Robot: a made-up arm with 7 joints. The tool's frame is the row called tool. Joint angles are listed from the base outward. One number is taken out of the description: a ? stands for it. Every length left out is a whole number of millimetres.
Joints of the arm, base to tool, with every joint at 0 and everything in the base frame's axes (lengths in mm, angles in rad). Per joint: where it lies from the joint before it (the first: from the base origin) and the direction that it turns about. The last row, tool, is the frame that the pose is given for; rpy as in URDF.
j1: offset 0 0 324 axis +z
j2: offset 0 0 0 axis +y
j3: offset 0 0 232 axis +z
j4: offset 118 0 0 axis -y
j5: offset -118 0 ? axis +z
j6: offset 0 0 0 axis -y
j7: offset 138 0 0 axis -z
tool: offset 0 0 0 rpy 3.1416 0.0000 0.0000
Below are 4 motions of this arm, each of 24 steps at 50 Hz.
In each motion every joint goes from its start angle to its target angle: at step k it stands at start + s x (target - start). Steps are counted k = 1, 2, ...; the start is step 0. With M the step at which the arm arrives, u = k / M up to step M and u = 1 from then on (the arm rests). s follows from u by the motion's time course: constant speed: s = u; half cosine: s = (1 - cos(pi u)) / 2; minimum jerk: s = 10 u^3 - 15 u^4 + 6 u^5.
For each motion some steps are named. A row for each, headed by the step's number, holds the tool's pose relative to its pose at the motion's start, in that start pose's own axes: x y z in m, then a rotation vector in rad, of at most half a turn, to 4 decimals.
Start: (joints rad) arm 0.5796 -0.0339 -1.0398 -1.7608 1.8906 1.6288 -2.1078
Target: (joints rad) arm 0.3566 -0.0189 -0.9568 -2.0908 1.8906 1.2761 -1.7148
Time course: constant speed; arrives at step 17
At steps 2, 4, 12, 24:
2: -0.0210 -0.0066 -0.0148 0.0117 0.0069 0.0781
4: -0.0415 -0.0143 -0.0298 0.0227 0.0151 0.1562
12: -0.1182 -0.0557 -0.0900 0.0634 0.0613 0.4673
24: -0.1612 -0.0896 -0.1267 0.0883 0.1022 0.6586

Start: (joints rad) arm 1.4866 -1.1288 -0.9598 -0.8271 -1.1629 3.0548 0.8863
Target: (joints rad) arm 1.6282 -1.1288 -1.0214 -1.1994 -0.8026 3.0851 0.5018
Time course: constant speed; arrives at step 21
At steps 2, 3, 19, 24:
2: -0.0237 -0.0002 0.0099 0.0122 -0.0456 -0.0007
3: -0.0357 -0.0003 0.0145 0.0185 -0.0683 -0.0009
19: -0.2414 -0.0063 0.0575 0.1259 -0.4228 0.0055
24: -0.2684 -0.0076 0.0584 0.1402 -0.4661 0.0075

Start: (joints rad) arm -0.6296 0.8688 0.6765 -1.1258 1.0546 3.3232 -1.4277
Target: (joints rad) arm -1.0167 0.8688 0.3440 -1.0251 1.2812 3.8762 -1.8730
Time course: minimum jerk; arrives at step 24
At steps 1, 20, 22, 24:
1: 0.0000 0.0003 -0.0001 -0.0008 0.0001 -0.0002
20: -0.0237 0.3754 -0.2460 -1.1805 -0.1842 -0.2327
22: -0.0248 0.3834 -0.2559 -1.2162 -0.1986 -0.2372
24: -0.0249 0.3847 -0.2575 -1.2222 -0.2010 -0.2379

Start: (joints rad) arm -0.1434 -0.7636 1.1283 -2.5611 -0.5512 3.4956 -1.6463
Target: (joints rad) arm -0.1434 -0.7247 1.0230 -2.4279 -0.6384 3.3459 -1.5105
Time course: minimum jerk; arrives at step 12
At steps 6, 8, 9, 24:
6: -0.0394 0.0117 0.0040 0.0369 -0.0441 0.0629
8: -0.0630 0.0169 0.0052 0.0592 -0.0727 0.0998
9: -0.0718 0.0186 0.0054 0.0676 -0.0838 0.1133
24: -0.0805 0.0201 0.0055 0.0758 -0.0948 0.1266

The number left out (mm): 548
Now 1 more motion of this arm.
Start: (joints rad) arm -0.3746 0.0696 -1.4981 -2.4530 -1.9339 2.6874 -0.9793
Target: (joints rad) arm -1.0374 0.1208 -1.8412 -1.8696 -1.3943 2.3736 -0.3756
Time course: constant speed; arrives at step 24
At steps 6, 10, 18, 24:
6: -0.1291 -0.1187 0.0844 0.2804 -0.1170 0.4559
10: -0.2045 -0.2280 0.1203 0.4639 -0.2276 0.7442
18: -0.3161 -0.4922 0.1231 0.8113 -0.5371 1.2699
24: -0.3612 -0.6997 0.0561 1.0406 -0.8560 1.6040

